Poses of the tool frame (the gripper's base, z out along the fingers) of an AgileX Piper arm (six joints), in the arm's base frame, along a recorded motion.
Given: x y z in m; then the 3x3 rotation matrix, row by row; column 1 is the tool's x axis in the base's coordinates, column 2 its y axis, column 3 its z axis. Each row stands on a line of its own.
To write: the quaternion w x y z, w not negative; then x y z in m. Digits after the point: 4 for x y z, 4 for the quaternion.
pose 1, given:
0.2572, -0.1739, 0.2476
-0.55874, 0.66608, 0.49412
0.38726, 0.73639, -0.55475
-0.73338, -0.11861, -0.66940
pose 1, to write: 0.3565, 0.3059, 0.8609, -0.1955, 0.2572, -0.1739, 0.2476
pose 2, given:
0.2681, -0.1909, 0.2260
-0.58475, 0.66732, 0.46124
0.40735, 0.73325, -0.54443
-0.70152, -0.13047, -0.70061
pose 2, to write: 0.3346, 0.3093, 0.8687, -0.1942, 0.2681, -0.1909, 0.2260
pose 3, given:
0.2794, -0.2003, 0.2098
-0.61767, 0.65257, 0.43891
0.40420, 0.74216, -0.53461
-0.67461, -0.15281, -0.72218
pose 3, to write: 0.3171, 0.3010, 0.8778, -0.1958, 0.2794, -0.2003, 0.2098
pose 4, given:
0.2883, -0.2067, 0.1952
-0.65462, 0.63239, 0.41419
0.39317, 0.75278, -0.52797
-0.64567, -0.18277, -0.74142
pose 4, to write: 0.2986, 0.2890, 0.8872, -0.2003, 0.2883, -0.2067, 0.1952
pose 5, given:
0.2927, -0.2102, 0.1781
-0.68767, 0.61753, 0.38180
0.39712, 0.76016, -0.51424
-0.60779, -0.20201, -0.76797
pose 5, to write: 0.2759, 0.2829, 0.8966, -0.1997, 0.2927, -0.2102, 0.1781
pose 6, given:
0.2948, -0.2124, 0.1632
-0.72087, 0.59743, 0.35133
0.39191, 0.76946, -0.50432
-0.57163, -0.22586, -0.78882
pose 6, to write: 0.2548, 0.2732, 0.9054, -0.2016, 0.2948, -0.2124, 0.1632
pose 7, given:
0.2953, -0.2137, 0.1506
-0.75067, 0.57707, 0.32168
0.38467, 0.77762, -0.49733
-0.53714, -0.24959, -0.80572
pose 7, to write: 0.2352, 0.2634, 0.9130, -0.2045, 0.2953, -0.2137, 0.1506
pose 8, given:
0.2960, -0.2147, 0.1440
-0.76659, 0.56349, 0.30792
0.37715, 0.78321, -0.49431
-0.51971, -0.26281, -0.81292
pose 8, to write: 0.2257, 0.2565, 0.9169, -0.2064, 0.2960, -0.2147, 0.1440
